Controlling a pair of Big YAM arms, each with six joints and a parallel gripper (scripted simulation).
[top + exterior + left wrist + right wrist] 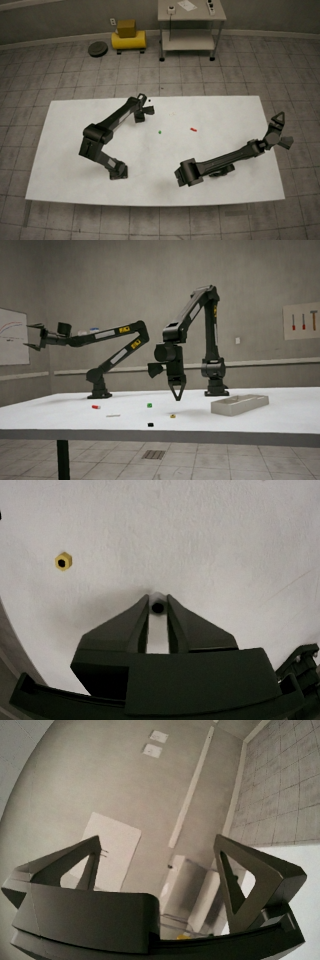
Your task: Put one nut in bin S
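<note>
My left hand is 230 mm to the right of the bin, 40 mm past it and 30 mm above it. The rest, counted from my left hand: grey nut (right at my left hand); yellow nut (100 mm ahead, 40 mm below, 10 mm to the right); green cube (140 mm to the right, 80 mm behind, 40 mm below).
</note>
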